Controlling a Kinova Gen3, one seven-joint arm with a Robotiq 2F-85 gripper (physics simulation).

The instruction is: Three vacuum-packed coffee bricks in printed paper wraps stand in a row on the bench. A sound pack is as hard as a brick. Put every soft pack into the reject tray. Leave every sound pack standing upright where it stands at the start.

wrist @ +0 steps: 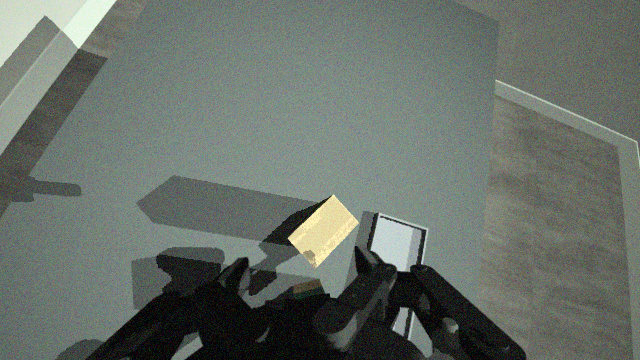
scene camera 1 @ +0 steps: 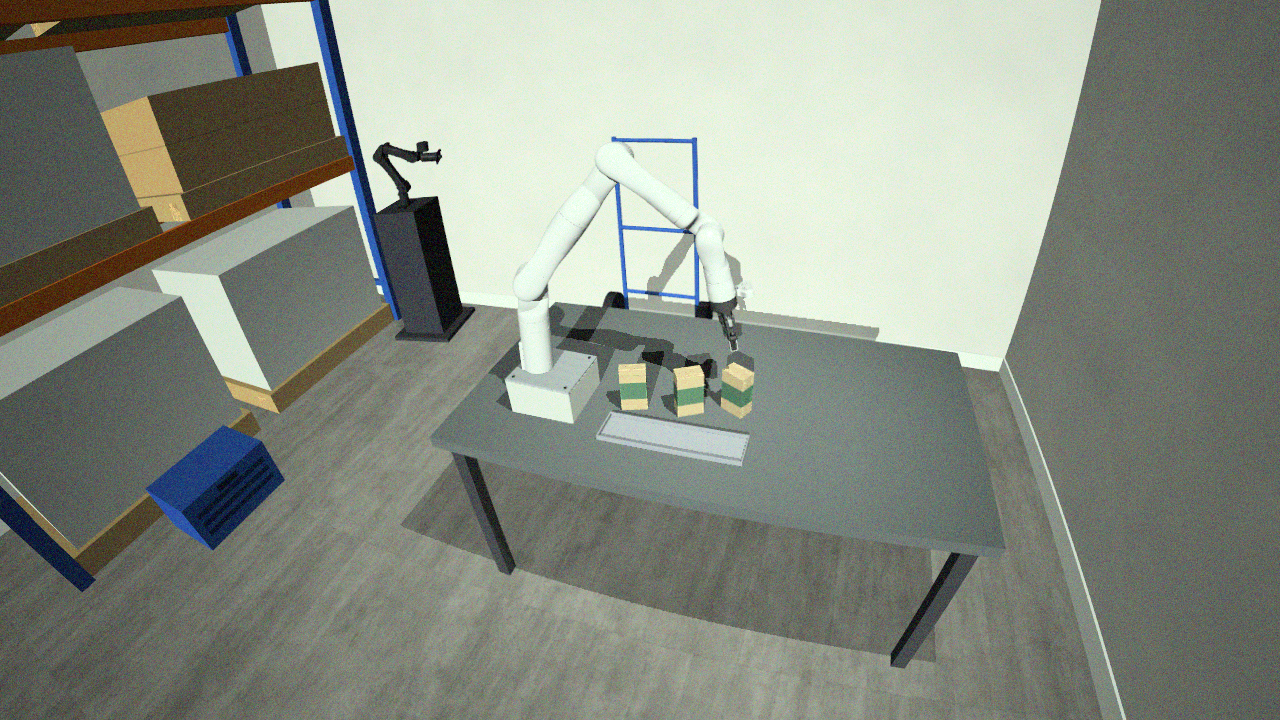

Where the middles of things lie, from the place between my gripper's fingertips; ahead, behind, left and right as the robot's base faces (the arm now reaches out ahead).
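Looking at the reject tray point(scene camera 1: 698, 442), I find that my gripper is 150 mm past the reject tray, 180 mm to the left of it and 230 mm above it.
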